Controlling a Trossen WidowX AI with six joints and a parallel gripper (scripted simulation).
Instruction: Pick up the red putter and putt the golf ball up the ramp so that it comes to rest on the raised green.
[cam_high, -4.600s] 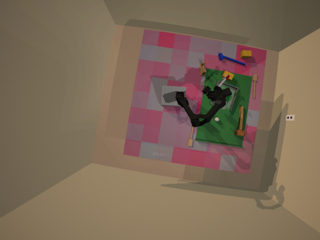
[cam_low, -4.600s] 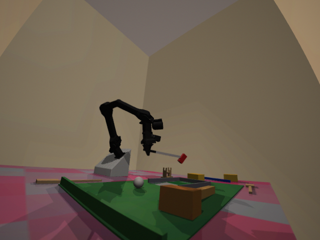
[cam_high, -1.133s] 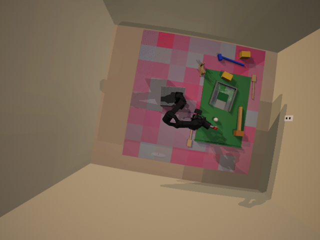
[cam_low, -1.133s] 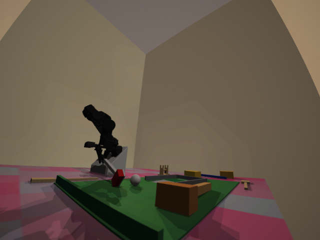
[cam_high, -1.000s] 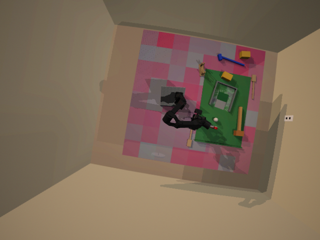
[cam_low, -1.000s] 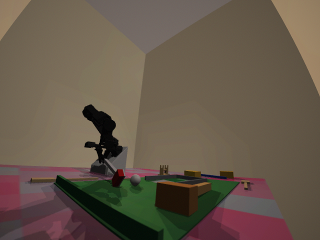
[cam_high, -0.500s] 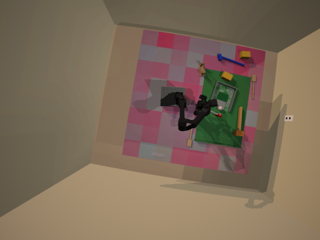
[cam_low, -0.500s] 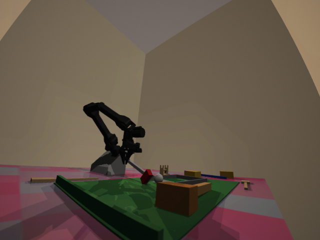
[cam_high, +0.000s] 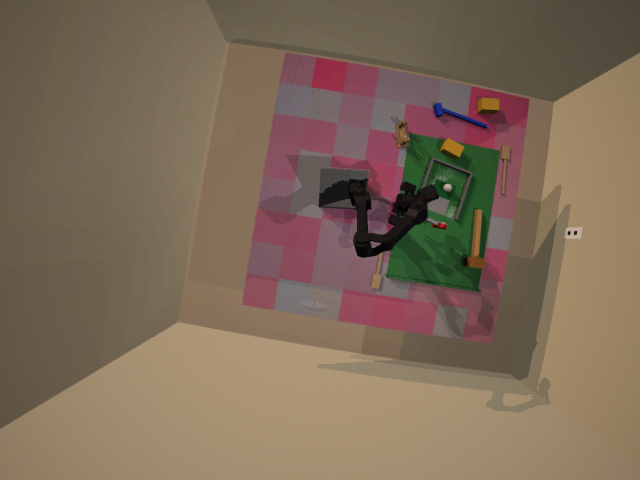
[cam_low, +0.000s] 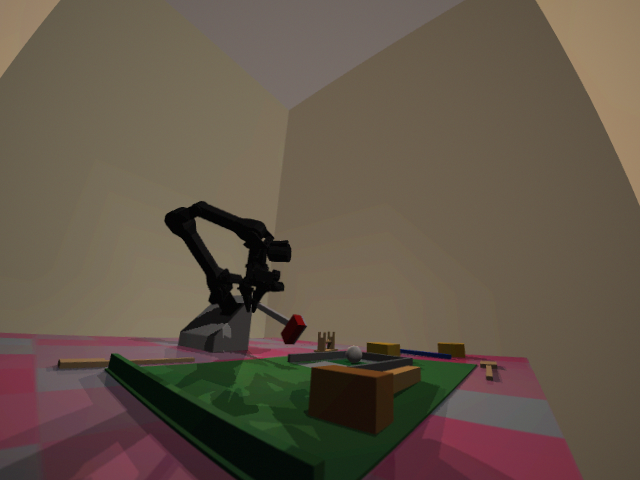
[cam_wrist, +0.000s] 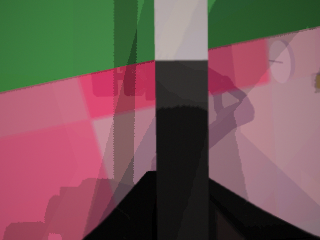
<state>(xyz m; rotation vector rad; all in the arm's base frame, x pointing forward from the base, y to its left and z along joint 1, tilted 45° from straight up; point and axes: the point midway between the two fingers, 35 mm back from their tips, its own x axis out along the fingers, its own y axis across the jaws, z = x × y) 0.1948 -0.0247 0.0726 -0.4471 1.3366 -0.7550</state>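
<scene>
My gripper tip is now 120 mm short of the red putter and 30 mm to the left of it. Round my gripper tip: green mat 280 mm ahead, 20 mm to the left, 120 mm below; then grey frame 260 mm ahead, 150 mm to the left, 120 mm below; then white golf ball 270 mm ahead, 130 mm to the left, 100 mm below.
</scene>
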